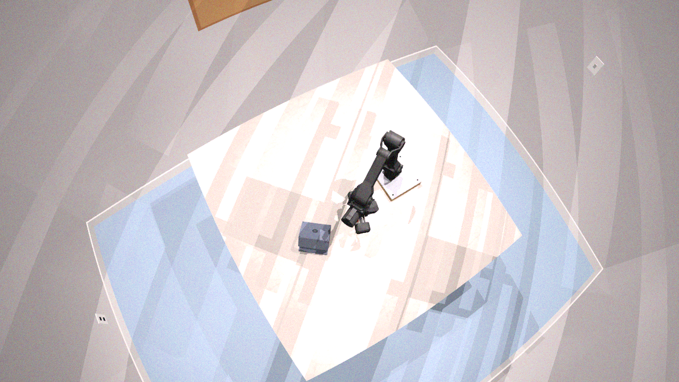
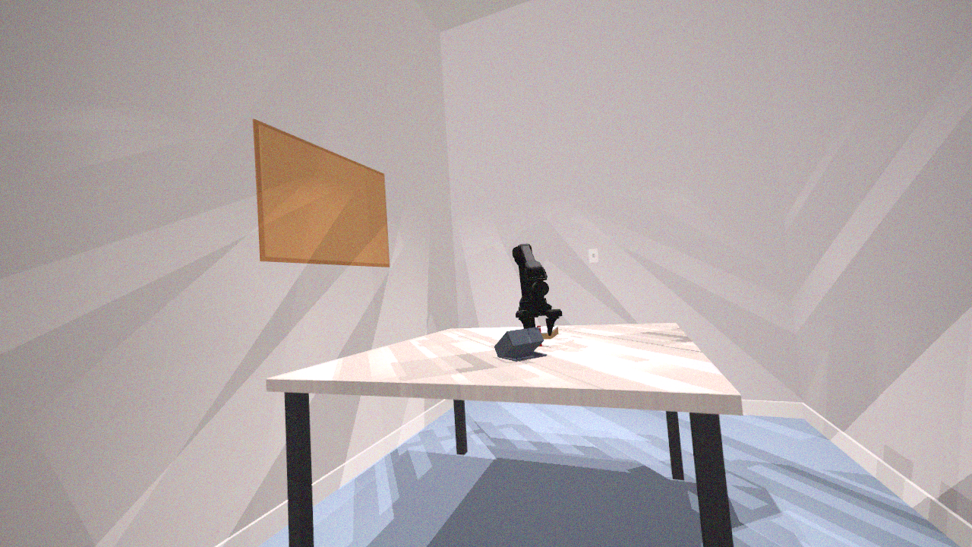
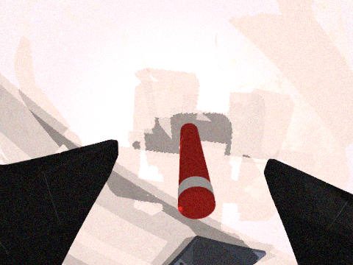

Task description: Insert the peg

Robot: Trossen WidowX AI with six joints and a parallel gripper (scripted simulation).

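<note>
My gripper tip is now 1 cm below the red peg. The rest, counted from my gripper tip: grey sloped panel (20 cm ahead, 5 cm to the right).
</note>
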